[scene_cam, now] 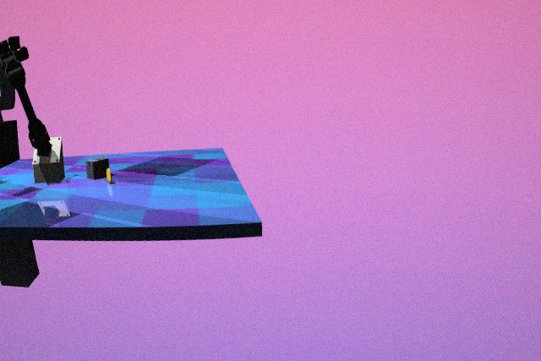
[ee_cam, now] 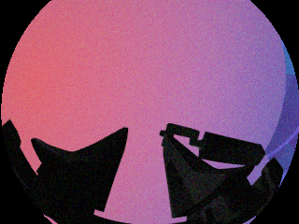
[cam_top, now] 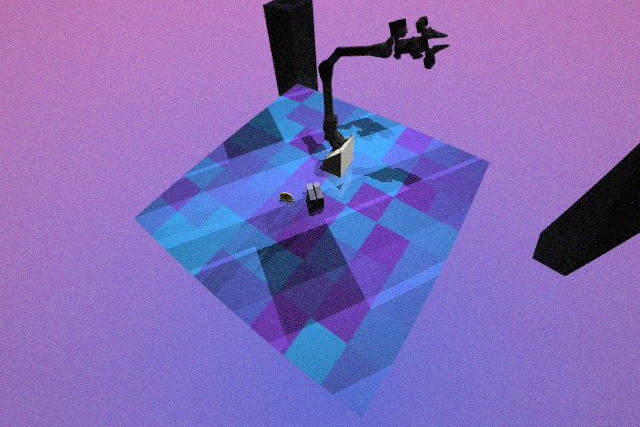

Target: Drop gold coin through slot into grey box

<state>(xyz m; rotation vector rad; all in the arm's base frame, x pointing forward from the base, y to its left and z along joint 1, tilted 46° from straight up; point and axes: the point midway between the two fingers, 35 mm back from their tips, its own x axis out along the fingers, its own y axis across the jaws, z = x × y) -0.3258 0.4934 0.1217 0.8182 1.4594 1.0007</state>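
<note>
The gold coin is 600 mm below my gripper tip, 600 mm ahead of it and 360 mm to the right of it.
</note>
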